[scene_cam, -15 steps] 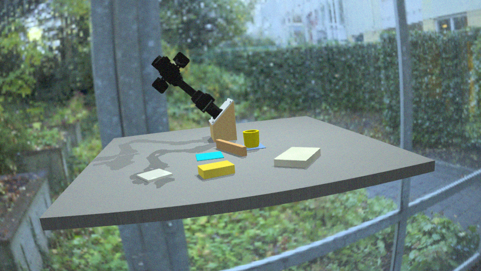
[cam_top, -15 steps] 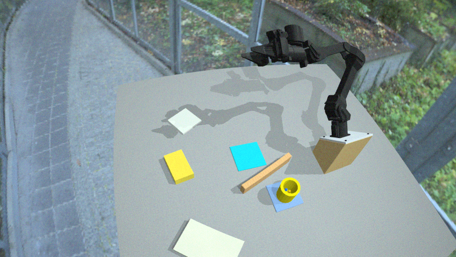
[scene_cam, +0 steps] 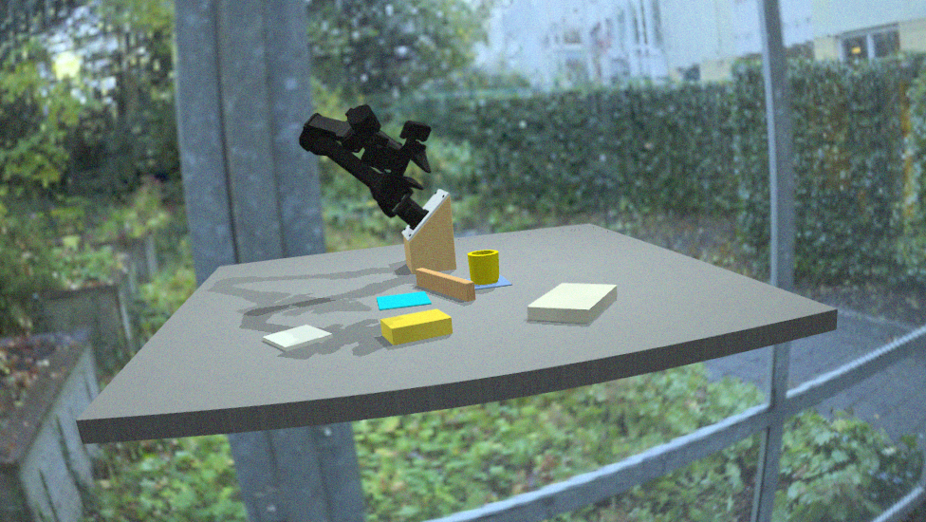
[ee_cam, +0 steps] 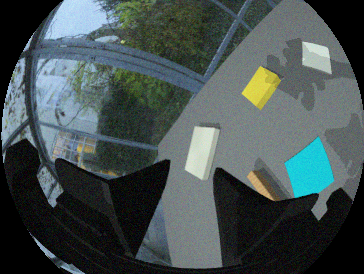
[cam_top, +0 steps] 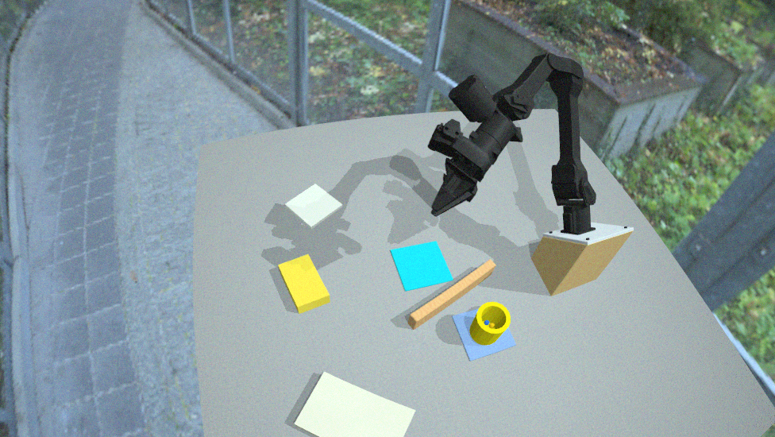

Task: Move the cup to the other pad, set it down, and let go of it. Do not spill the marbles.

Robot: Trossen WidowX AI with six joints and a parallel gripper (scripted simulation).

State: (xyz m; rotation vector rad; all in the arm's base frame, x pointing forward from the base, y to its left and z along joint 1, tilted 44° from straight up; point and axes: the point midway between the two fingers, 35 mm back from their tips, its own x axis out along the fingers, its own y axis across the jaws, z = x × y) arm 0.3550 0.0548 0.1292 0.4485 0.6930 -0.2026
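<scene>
The yellow cup lies 22 cm below my gripper tip, 13 cm to the left of it and 11 cm behind it. Round my gripper tip: yellow block 24 cm below, 21 cm ahead, 8 cm to the right; cyan pad 26 cm below, 7 cm to the right, 5 cm behind; wooden bar 25 cm below, 8 cm behind, 3 cm to the left.
</scene>
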